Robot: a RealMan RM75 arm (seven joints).
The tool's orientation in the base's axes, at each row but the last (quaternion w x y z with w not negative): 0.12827, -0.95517, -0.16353, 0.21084; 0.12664, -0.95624, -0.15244, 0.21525; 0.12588, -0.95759, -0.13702, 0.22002; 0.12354, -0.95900, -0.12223, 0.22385; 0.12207, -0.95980, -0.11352, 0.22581
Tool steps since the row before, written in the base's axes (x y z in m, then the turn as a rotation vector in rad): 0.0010, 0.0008, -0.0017, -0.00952, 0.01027, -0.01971; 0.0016, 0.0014, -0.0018, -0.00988, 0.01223, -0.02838; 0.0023, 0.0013, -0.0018, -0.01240, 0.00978, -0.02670; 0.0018, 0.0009, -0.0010, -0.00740, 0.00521, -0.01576; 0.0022, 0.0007, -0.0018, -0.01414, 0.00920, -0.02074
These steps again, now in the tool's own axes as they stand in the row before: 0.0018, 0.0001, 0.0012, 0.00271, -0.00565, 0.02335; 0.0025, -0.0004, 0.0011, 0.00631, -0.00488, 0.03145; 0.0031, -0.0002, 0.0008, 0.00270, -0.00362, 0.03069; 0.0022, -0.0002, 0.0002, 0.00136, -0.00162, 0.01805; 0.0028, 0.0002, 0.0007, -0.00141, -0.00507, 0.02621
